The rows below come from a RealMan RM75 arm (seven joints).
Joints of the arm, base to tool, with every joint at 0 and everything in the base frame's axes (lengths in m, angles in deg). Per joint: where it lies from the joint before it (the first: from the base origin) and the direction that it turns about. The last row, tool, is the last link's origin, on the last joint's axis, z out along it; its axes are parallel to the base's.
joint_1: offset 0 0 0.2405 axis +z
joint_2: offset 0 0 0 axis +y
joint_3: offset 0 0 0.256 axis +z
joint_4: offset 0 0 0 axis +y
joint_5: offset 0 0 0.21 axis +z
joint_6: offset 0 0 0 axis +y
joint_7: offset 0 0 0.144 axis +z
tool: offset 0 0 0
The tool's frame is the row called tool.
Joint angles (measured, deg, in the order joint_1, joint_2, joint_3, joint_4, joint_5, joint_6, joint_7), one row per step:
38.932 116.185 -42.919 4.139 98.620 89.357 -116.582
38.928 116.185 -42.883 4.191 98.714 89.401 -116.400
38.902 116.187 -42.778 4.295 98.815 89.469 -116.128
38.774 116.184 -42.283 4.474 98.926 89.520 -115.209
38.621 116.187 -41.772 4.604 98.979 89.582 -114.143
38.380 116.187 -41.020 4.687 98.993 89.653 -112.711
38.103 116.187 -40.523 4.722 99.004 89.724 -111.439
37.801 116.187 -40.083 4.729 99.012 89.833 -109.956
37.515 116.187 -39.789 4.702 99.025 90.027 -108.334
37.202 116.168 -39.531 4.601 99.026 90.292 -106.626
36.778 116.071 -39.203 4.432 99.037 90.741 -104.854
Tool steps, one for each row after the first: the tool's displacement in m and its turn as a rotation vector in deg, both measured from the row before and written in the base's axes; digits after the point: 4 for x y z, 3 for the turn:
0.0000 0.0000 0.0002 -0.072 0.210 -0.160
0.0001 -0.0001 0.0002 -0.119 0.336 -0.276
0.0006 0.0000 0.0007 -0.339 0.902 -0.939
0.0007 0.0000 0.0007 -0.440 0.958 -0.971
0.0010 0.0001 0.0012 -0.517 1.260 -1.280
0.0013 -0.0004 0.0009 -0.549 1.023 -1.083
0.0014 -0.0006 0.0009 -0.714 1.127 -1.128
0.0012 -0.0008 0.0009 -0.880 1.177 -1.023
0.0012 -0.0008 0.0012 -0.905 1.205 -0.964
0.0018 -0.0010 0.0022 -0.788 1.319 -0.952

